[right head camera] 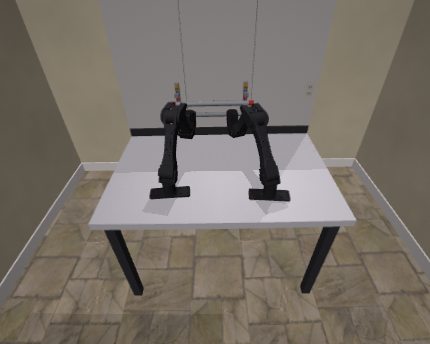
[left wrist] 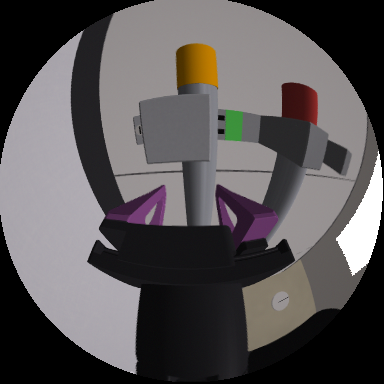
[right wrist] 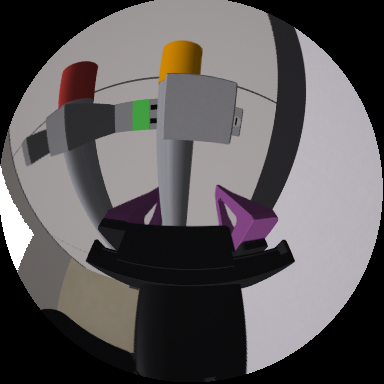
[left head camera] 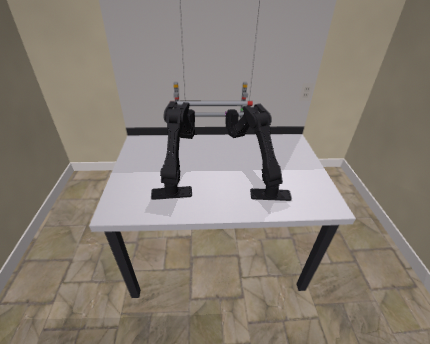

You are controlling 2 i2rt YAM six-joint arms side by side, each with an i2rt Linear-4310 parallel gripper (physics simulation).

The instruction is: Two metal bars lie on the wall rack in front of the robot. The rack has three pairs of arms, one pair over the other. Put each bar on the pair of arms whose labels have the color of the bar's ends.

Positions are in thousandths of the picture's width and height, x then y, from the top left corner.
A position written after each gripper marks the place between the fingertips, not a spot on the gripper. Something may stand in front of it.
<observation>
In view: the left gripper (left wrist: 496,491), the right gripper (right wrist: 493,493), a red-ended bar (right wrist: 215,428), an orange-ended bar (right wrist: 452,408), a grey wall panel (left wrist: 361,163), a grey rack bracket (left wrist: 454,335) and a grey rack bracket (right wrist: 520,280).
The red-ended bar is seen too in the left wrist view (left wrist: 746,465). The orange-ended bar shows as well in the left wrist view (left wrist: 512,189). The grey wall panel is seen too in the right wrist view (right wrist: 608,129).
</observation>
